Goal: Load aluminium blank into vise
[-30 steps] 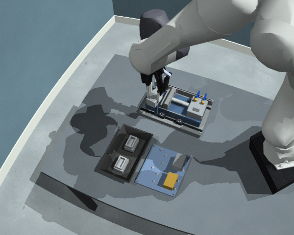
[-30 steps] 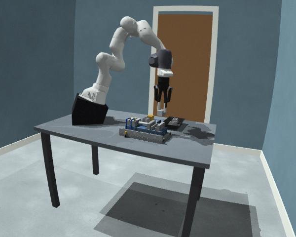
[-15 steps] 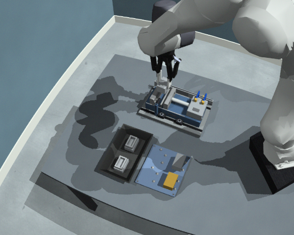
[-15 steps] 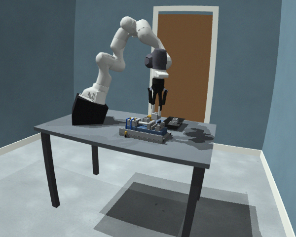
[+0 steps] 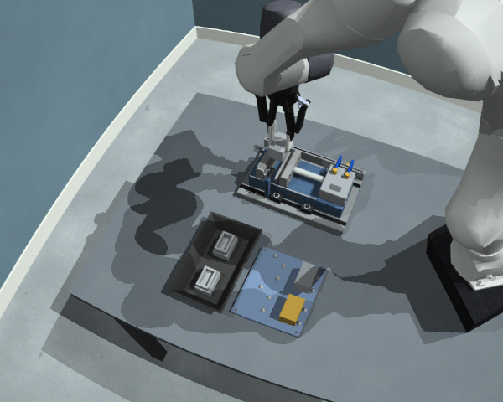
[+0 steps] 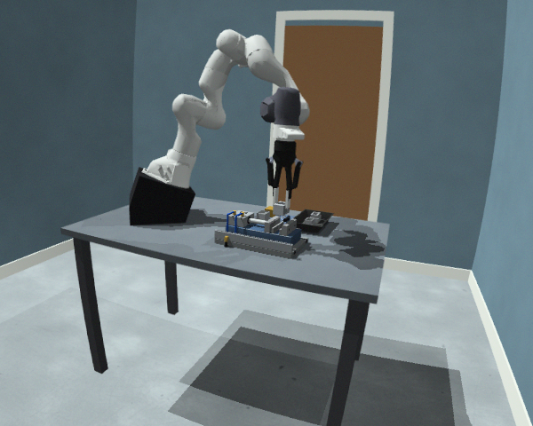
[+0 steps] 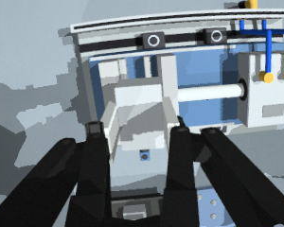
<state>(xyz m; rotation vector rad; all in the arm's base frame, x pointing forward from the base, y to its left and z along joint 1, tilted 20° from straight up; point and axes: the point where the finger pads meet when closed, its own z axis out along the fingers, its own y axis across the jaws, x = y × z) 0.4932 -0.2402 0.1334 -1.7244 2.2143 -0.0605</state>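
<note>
The moving jaw is 100 mm below my hand, 30 mm behind it and 10 mm to the left of it. The rest, counted from my hand: vise (140 mm below, 70 mm behind, 20 mm to the left); then fixed jaw (100 mm below, 30 mm ahead); then vise hose block (160 mm behind, 100 mm below, 40 mm to the left).
</note>
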